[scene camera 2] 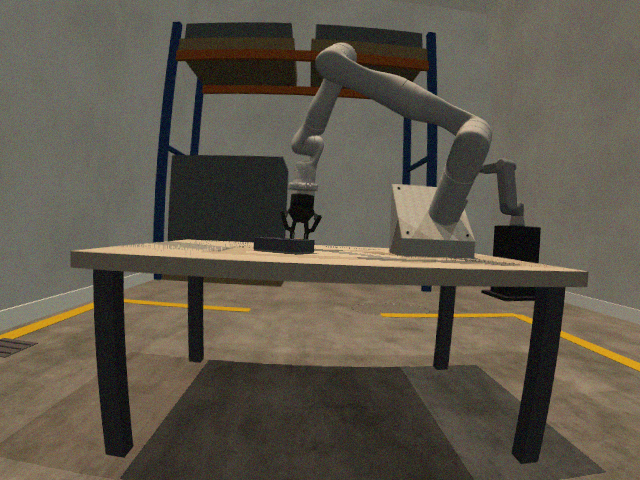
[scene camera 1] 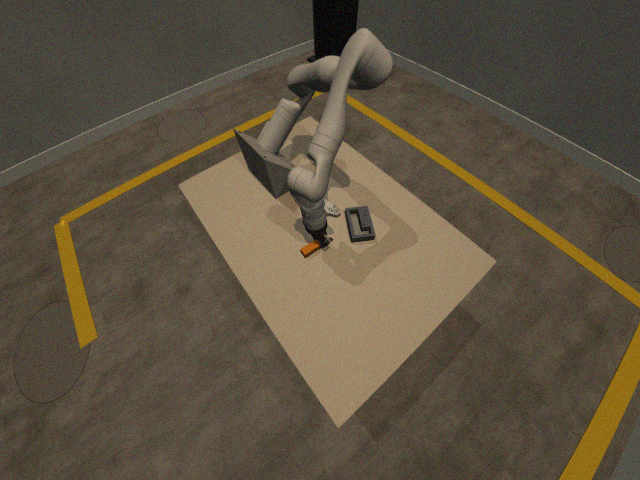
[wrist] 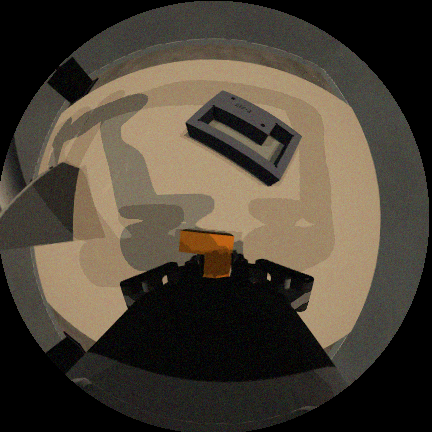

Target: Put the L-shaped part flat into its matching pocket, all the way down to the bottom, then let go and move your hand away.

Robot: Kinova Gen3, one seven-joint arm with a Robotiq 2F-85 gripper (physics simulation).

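Pixels of known places: gripper, fingertip midpoint: [scene camera 1: 320, 243] [wrist: 217, 257]; arm's base at its link origin: [scene camera 2: 442, 214] [scene camera 1: 267, 148].
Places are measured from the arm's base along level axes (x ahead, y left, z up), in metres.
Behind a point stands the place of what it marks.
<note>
The orange L-shaped part [scene camera 1: 310, 249] {x 0.446, y -0.138, z -0.100 m} [wrist: 205, 242] {x 0.429, y -0.066, z -0.100 m} lies flat on the table, or very close to it. One arm sits between the fingers and the other extends left in the wrist view. It does not show in scene view 2. My gripper [scene camera 1: 324, 241] {x 0.442, y -0.088, z -0.117 m} [scene camera 2: 299, 236] {x 0.442, y -0.088, z -0.117 m} [wrist: 217, 257] {x 0.442, y -0.088, z -0.117 m} points down and is shut on the part's shorter arm, with a fingertip on each side. The dark grey block [scene camera 1: 363, 213] {x 0.465, y 0.119, z -0.093 m} [scene camera 2: 283, 244] {x 0.482, y 0.138, z -0.107 m} [wrist: 241, 107] {x 0.476, y 0.115, z -0.093 m} with the L-shaped pocket [wrist: 271, 149] {x 0.525, y 0.065, z -0.125 m} stands apart from the part, ahead and slightly right in the wrist view. The pocket shows its pale floor.
The pale table top [scene camera 1: 336, 335] {x 0.726, y -0.263, z -0.130 m} [scene camera 2: 413, 265] {x 0.203, y 0.348, z -0.130 m} carries the block and my slanted base mount [scene camera 1: 263, 164] {x 0.128, y -0.088, z 0.058 m} [scene camera 2: 434, 246] {x 0.048, y 0.067, z -0.098 m} [wrist: 37, 215] {x 0.147, y -0.039, z -0.038 m}. In scene view 2, a blue-and-orange rack [scene camera 2: 166, 134] and a large dark box [scene camera 2: 227, 196] stand behind the table. Arm shadows cross the table top.
</note>
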